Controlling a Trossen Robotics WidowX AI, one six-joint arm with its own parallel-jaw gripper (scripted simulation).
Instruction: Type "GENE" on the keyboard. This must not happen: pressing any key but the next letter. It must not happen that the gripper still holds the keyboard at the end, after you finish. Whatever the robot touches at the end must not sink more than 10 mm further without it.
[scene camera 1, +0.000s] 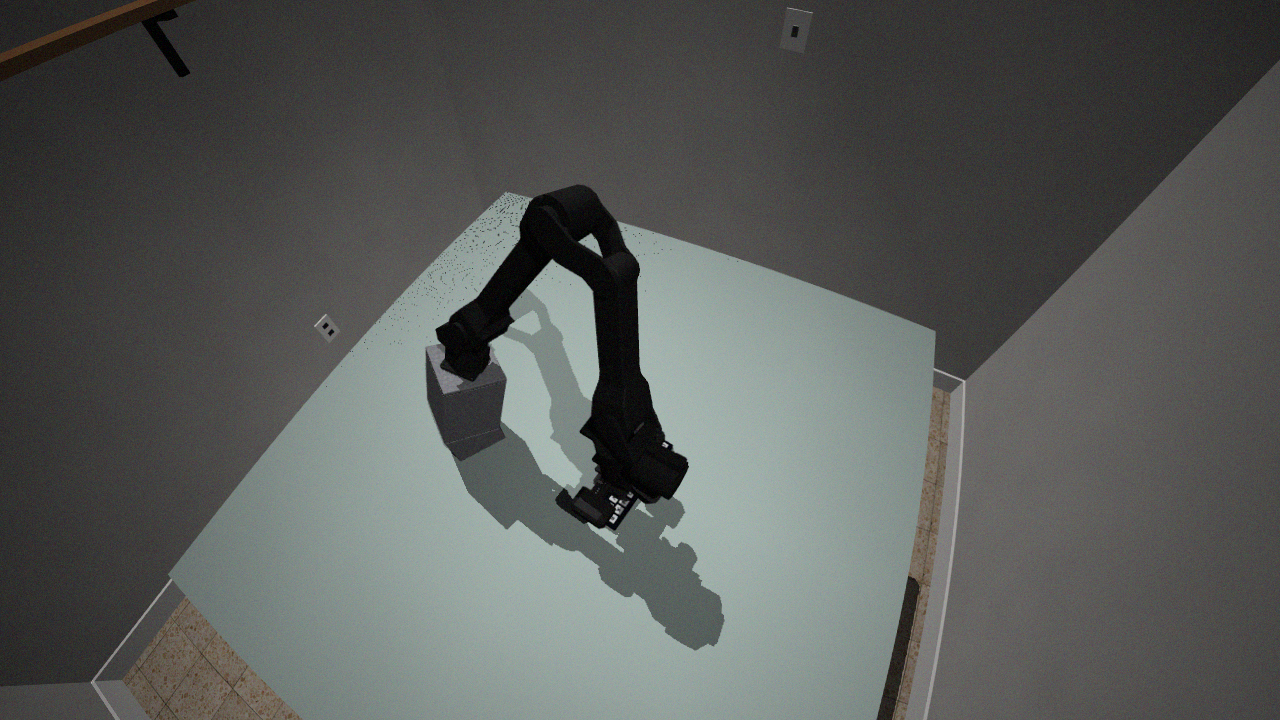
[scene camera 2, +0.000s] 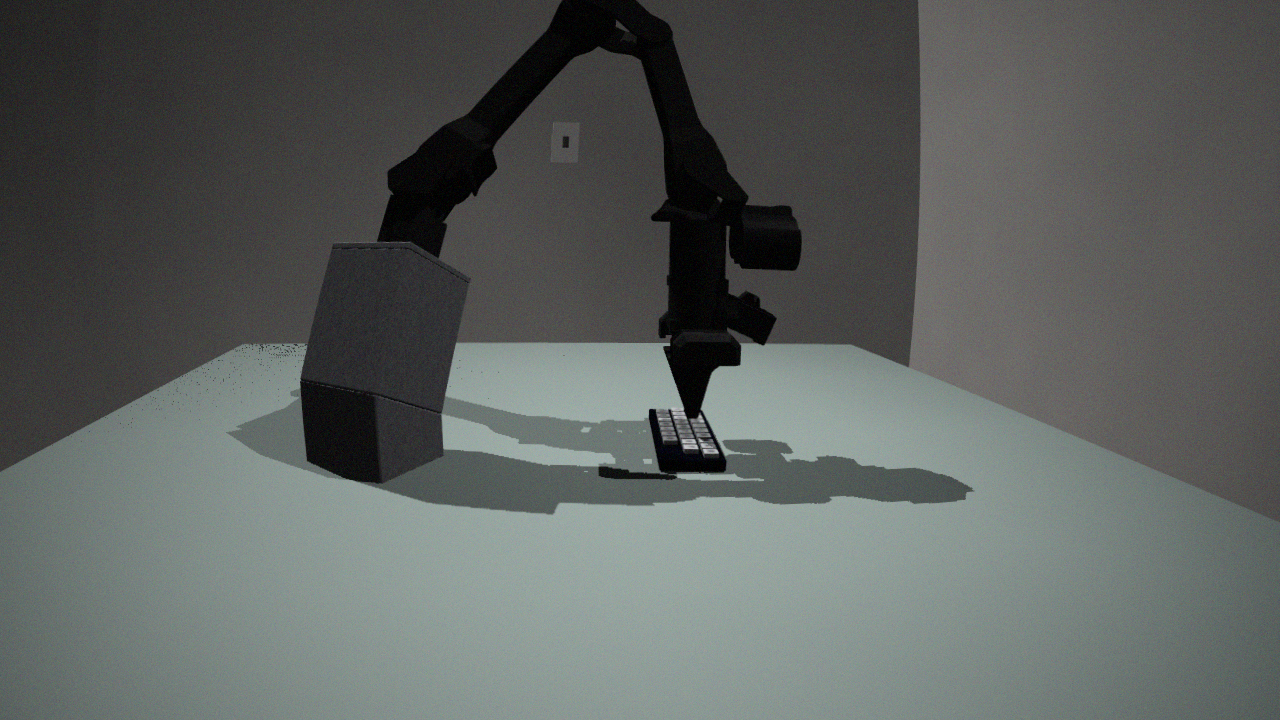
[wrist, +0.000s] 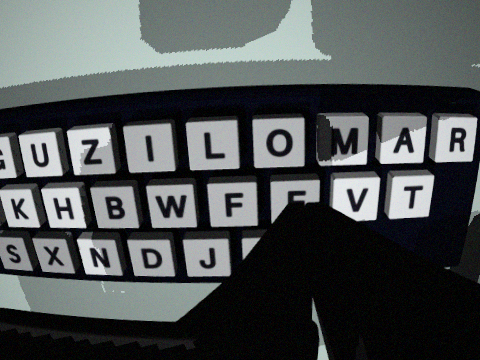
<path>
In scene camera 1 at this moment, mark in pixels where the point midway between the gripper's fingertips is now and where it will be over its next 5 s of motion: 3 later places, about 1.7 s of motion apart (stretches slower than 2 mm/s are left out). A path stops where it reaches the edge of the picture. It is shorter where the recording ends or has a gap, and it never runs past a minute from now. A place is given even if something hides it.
My gripper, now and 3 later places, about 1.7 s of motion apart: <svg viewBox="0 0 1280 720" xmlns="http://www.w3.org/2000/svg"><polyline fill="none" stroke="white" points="621,487 620,490 635,452 632,456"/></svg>
</path>
